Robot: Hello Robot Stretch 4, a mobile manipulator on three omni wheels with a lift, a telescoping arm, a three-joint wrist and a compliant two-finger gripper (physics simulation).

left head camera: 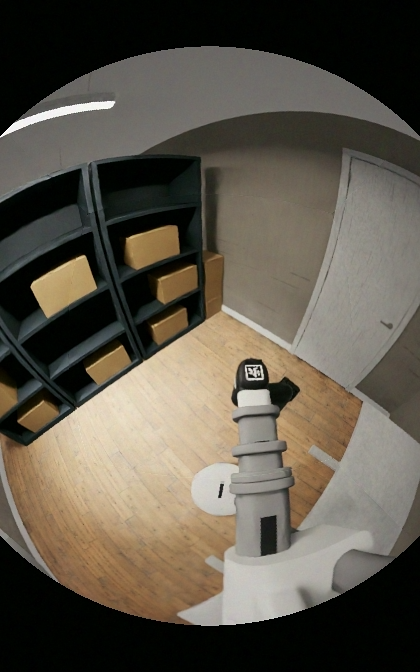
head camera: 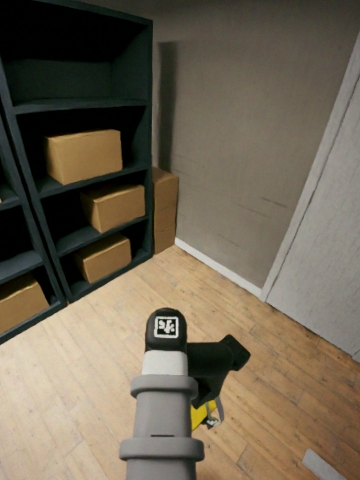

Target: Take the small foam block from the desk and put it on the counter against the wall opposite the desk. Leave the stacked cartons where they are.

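Where they show: robot's base, origin of the base link: (left head camera: 220,487).
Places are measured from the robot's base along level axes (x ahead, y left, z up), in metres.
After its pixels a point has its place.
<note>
A yellow foam block (head camera: 199,416) @(z 0.886, x 0.250, y -0.089 m) shows in part below the black wrist in the head view, partly hidden by the arm. My gripper (head camera: 209,419) hangs below the wrist, with one grey finger and its tip against the block's right side; the other finger is hidden. It looks shut on the block, held above the wood floor. In the left head view the fingers and block are hidden behind the arm and wrist. Stacked brown cartons (head camera: 165,210) @(z 0.467, x 2.017, y 0.054 m) (left head camera: 213,285) @(z 0.430, x 2.018, y 0.052 m) stand in the corner right of the shelves. I cannot identify the desk or the counter for certain.
Dark shelf units (head camera: 149,125) @(z 1.254, x 1.865, y 0.188 m) (left head camera: 202,225) with several boxes stand at left and ahead. A white door (head camera: 325,240) @(z 0.766, x 1.202, y -1.014 m) (left head camera: 372,260) @(z 1.288, x 1.107, y -1.110 m) is at right. A pale flat surface (left head camera: 372,455) @(z 0.692, x 0.020, y -0.795 m) lies at lower right. My round white base part (left head camera: 207,492) @(z 0.187, x -0.023, y 0.090 m) is left of the arm.
</note>
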